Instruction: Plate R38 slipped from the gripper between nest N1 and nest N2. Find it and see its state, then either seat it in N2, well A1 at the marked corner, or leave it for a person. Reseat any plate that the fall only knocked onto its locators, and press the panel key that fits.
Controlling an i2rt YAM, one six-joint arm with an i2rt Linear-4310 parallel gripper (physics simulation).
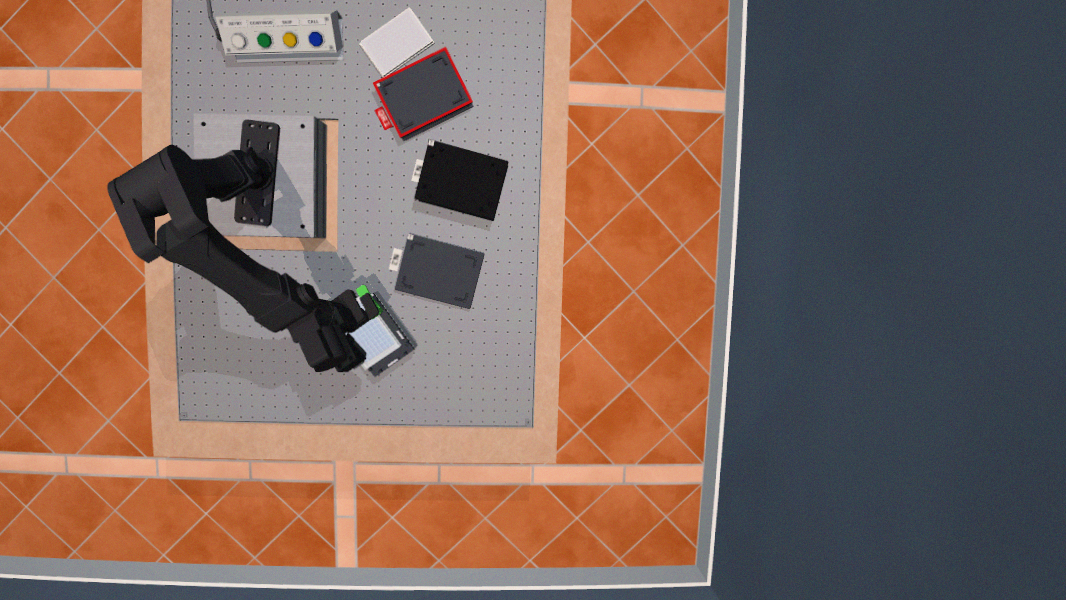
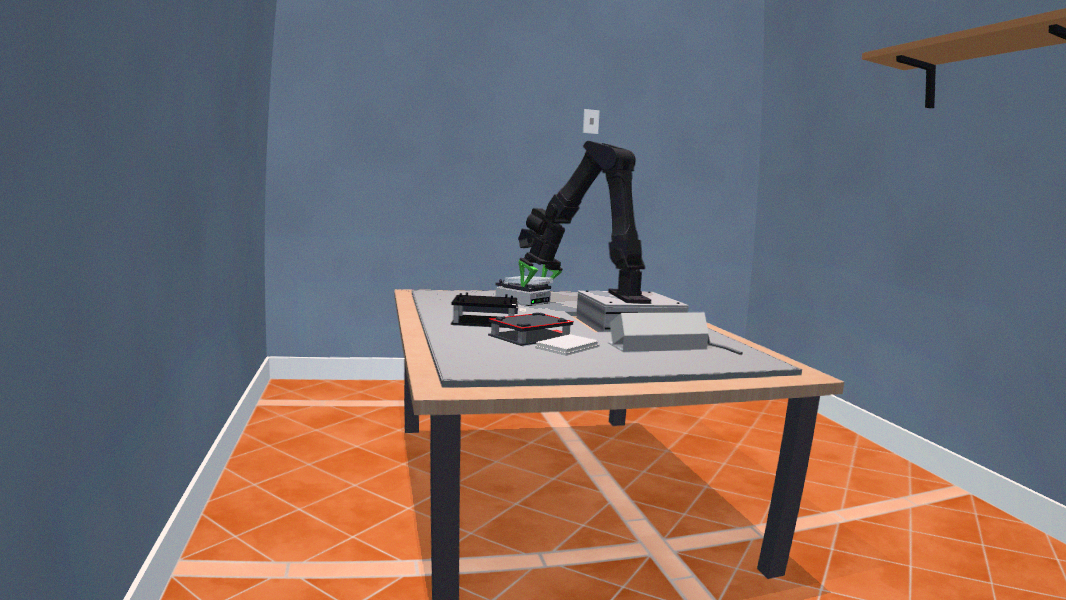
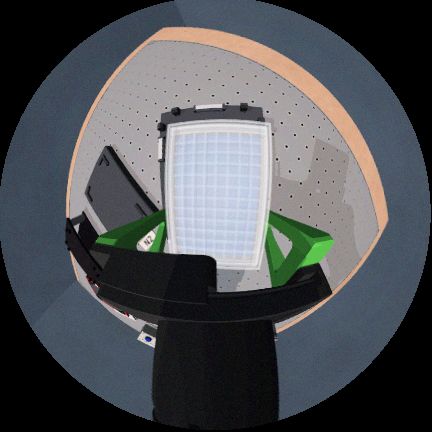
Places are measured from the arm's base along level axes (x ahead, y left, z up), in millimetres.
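Where they show: gripper, fingertip midpoint: (image 1: 362,322) (image 2: 532,286) (image 3: 213,212); arm's base, origin of the base link: (image 1: 258,173) (image 2: 628,297).
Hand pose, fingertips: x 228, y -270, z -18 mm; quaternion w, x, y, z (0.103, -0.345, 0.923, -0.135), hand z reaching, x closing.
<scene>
Things, the pixels of their top centre, and the offset from my fingertips. "*": a spot on its surface instead.
- white well plate, middle of its top: (image 3: 214,199) (image 1: 362,333) (image 2: 529,276) dx +10, dy -17, dz +31 mm
- empty grey nest, middle of its top: (image 3: 107,202) (image 1: 439,271) (image 2: 489,300) dx +141, dy +119, dz -27 mm
- tag reading N2, surface spot: (image 3: 149,240) * dx +42, dy +130, dz -49 mm
- second white plate, middle of its top: (image 2: 568,341) (image 1: 396,41) dx -1, dy +575, dz -37 mm
- red-framed nest, middle of its top: (image 1: 422,91) (image 2: 531,317) (image 3: 104,298) dx +69, dy +473, dz -5 mm
- key panel, middle of its top: (image 1: 272,24) (image 2: 661,311) dx -222, dy +554, dz +33 mm
My gripper (image 1: 363,327) (image 2: 538,274) (image 3: 213,212) is open, and its green fingers stand either side of the near end of a white well plate (image 1: 377,339) (image 3: 217,181). This plate lies on a dark nest (image 1: 401,350) (image 2: 522,295) (image 3: 209,114), sitting a little to the right of the nest's outline. An empty grey nest (image 1: 439,269) (image 3: 111,189) with a tag reading N2 (image 3: 149,240) lies beside it. A second white plate (image 1: 396,38) (image 2: 566,343) lies flat on the table by a red-framed nest (image 1: 422,92) (image 2: 531,326).
A black nest or plate (image 1: 460,180) (image 2: 483,306) lies between the red-framed nest and the grey one. The key panel (image 1: 278,38) (image 2: 659,330) has white, green, yellow and blue keys at the table's back. The arm's base (image 1: 257,173) stands on a raised block.
</scene>
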